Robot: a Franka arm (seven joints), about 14 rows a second.
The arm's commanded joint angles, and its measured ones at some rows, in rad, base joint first. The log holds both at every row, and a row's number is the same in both.
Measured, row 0:
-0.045 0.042 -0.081 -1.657 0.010 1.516 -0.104
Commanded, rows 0 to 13:
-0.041 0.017 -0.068 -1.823 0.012 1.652 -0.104
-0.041 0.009 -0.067 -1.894 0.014 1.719 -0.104
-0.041 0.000 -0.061 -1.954 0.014 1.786 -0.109
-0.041 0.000 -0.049 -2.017 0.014 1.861 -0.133
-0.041 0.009 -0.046 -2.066 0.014 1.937 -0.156
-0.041 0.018 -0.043 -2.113 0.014 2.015 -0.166
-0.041 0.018 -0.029 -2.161 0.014 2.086 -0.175
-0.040 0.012 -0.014 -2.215 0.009 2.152 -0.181
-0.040 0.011 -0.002 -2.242 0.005 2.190 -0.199
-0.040 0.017 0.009 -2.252 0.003 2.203 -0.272
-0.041 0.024 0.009 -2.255 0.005 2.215 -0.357
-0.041 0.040 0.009 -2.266 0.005 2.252 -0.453
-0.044 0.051 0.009 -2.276 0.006 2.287 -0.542
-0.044 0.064 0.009 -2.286 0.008 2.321 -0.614
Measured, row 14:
-0.041 0.054 0.012 -2.260 0.007 2.258 -0.474
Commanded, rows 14 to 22:
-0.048 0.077 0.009 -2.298 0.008 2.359 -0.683
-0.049 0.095 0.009 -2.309 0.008 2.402 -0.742
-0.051 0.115 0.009 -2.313 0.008 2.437 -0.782
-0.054 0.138 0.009 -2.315 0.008 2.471 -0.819
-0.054 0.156 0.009 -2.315 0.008 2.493 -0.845
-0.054 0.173 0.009 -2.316 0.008 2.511 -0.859
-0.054 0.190 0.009 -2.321 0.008 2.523 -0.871
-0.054 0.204 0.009 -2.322 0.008 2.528 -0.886
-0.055 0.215 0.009 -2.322 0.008 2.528 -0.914
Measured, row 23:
-0.047 0.197 0.008 -2.317 0.007 2.504 -0.858
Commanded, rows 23 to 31:
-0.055 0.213 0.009 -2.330 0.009 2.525 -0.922
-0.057 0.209 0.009 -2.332 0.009 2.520 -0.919
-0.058 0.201 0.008 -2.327 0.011 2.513 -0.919
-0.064 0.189 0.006 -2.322 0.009 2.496 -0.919
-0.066 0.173 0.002 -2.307 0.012 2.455 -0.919
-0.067 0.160 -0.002 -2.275 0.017 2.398 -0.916
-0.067 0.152 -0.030 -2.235 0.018 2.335 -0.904
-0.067 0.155 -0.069 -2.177 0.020 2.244 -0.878
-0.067 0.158 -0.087 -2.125 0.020 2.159 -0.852
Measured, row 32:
-0.056 0.173 -0.048 -2.219 0.010 2.303 -0.876
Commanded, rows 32 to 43:
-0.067 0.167 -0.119 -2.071 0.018 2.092 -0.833
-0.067 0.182 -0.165 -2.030 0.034 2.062 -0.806
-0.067 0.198 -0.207 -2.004 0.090 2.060 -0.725
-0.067 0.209 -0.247 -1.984 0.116 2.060 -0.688
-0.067 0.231 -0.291 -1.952 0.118 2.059 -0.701
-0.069 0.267 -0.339 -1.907 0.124 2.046 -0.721
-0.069 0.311 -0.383 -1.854 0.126 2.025 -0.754
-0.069 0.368 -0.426 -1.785 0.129 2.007 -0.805
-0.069 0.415 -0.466 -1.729 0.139 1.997 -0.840
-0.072 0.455 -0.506 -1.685 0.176 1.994 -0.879
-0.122 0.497 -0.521 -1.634 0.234 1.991 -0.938
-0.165 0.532 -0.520 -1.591 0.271 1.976 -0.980
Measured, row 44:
-0.094 0.422 -0.504 -1.737 0.193 2.036 -0.890
